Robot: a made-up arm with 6 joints.
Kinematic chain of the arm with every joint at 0, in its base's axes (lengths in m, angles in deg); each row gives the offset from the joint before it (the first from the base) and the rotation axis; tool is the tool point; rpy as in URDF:
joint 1: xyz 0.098 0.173 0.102 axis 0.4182 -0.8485 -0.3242
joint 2: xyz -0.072 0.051 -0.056 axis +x
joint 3: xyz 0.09 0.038 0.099 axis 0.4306 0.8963 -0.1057
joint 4: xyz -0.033 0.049 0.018 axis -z
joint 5: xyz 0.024 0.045 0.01 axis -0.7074 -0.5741 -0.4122
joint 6: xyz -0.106 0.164 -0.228 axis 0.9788 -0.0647 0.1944
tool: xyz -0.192 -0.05 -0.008 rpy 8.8 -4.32 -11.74
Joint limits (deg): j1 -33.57..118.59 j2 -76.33..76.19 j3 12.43..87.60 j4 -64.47..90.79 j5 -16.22..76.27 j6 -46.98..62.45
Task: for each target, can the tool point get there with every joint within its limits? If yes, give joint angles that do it. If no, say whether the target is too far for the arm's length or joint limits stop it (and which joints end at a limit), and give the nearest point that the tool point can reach.
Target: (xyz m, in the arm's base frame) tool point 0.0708 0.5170 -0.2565
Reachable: yes | joints 6.05 -46.63 45.59 67.39 17.44 -18.12
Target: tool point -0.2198 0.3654 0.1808
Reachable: yes | joints -19.37 28.44 49.53 -43.11 49.34 -22.88
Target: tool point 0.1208 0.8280 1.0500
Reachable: no: too far | nearest point 0.1353 0.5487 0.6084 | short by 0.523 m
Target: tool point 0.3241 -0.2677 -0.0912
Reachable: no: joint limits stop it (at a limit: joint 2, joint 3, joint 5, joint 6) | nearest point 0.2252 0.0123 -0.0934 | short by 0.297 m
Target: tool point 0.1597 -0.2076 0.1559
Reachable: no: joint limits stop it (at a limit: joint 1, joint 2, joint 3, joint 5, joint 6) | nearest point 0.0783 -0.2321 0.2753 | short by 0.147 m
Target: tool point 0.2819 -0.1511 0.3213
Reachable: no: joint limits stop it (at a limit: joint 1, joint 2, joint 3, joint 5, joint 6) | nearest point 0.2607 -0.1642 0.3841 | short by 0.068 m
